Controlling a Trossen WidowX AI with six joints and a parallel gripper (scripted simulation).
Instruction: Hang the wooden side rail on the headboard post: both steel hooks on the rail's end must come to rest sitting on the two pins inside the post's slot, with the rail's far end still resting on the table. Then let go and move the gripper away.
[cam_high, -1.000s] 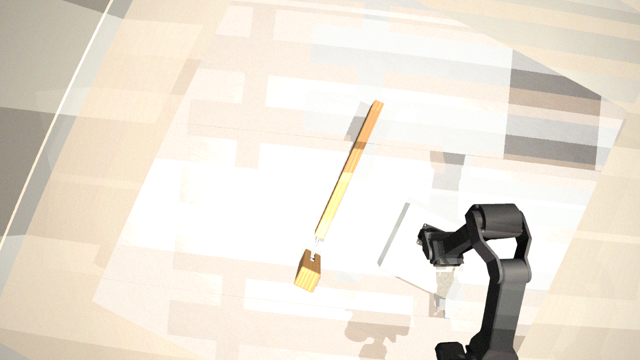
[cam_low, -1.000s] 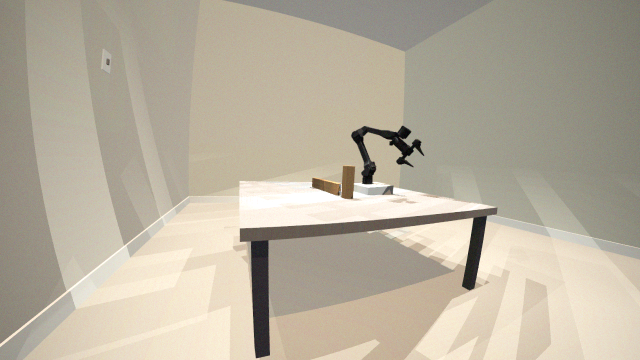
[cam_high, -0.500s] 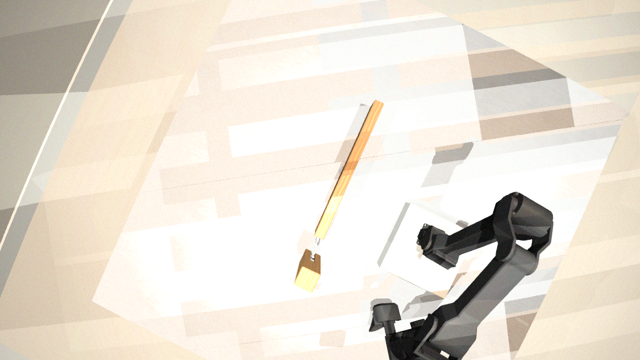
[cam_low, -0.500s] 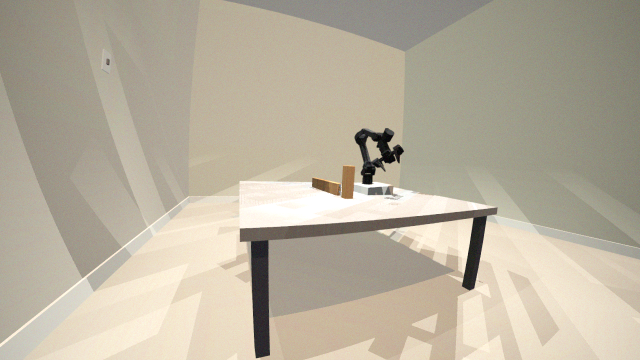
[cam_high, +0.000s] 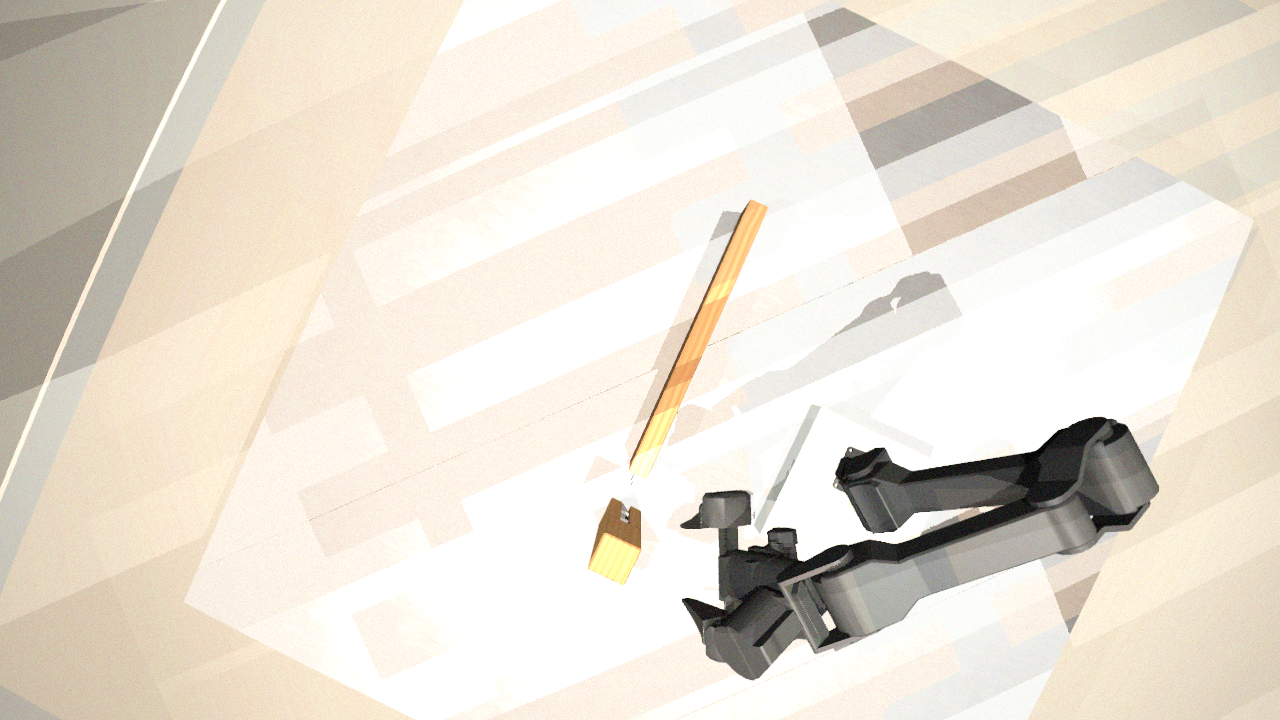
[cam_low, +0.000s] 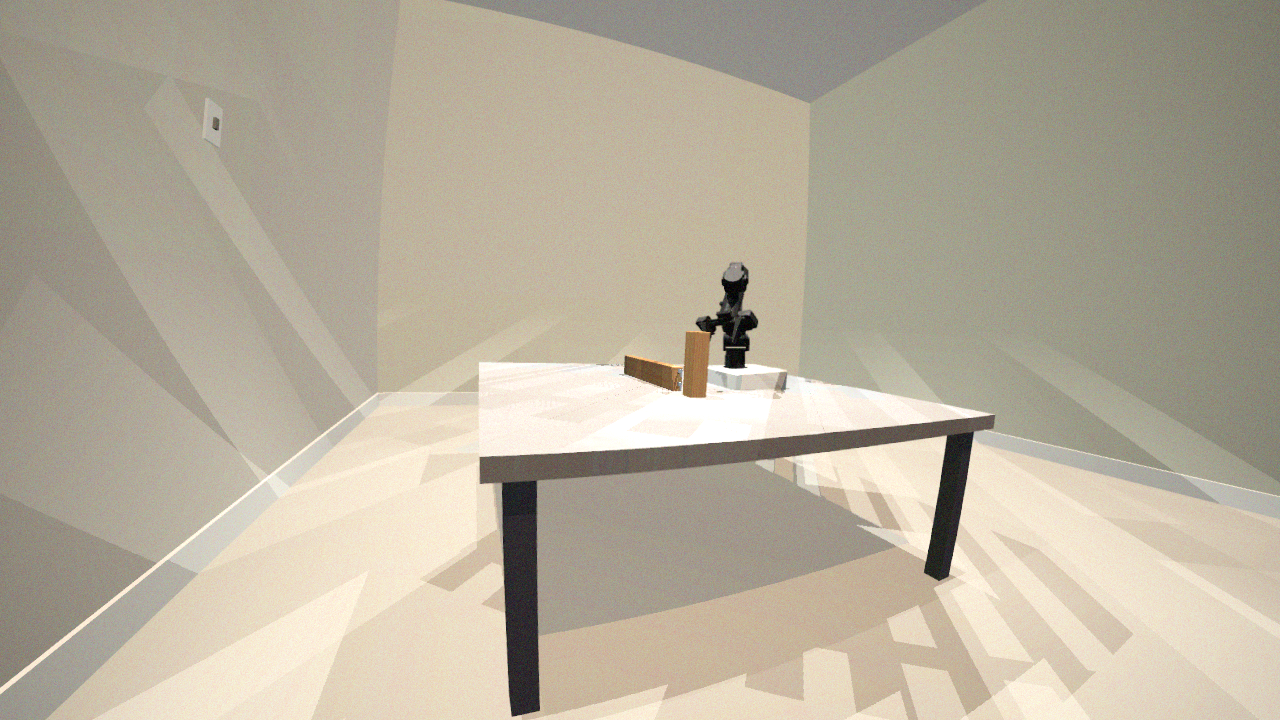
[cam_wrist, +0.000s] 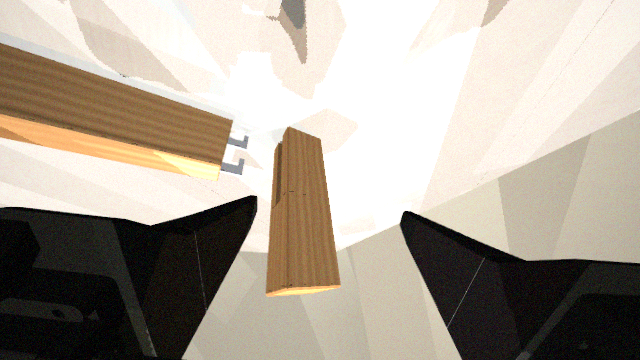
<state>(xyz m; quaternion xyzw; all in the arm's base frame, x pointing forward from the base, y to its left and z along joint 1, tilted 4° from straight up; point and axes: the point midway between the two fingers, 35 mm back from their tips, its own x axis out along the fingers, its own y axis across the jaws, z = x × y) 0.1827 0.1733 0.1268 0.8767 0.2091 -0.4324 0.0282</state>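
Right now the headboard post is 9 cm ahead of my gripper tip, 6 cm below it and 2 cm to the left of it.
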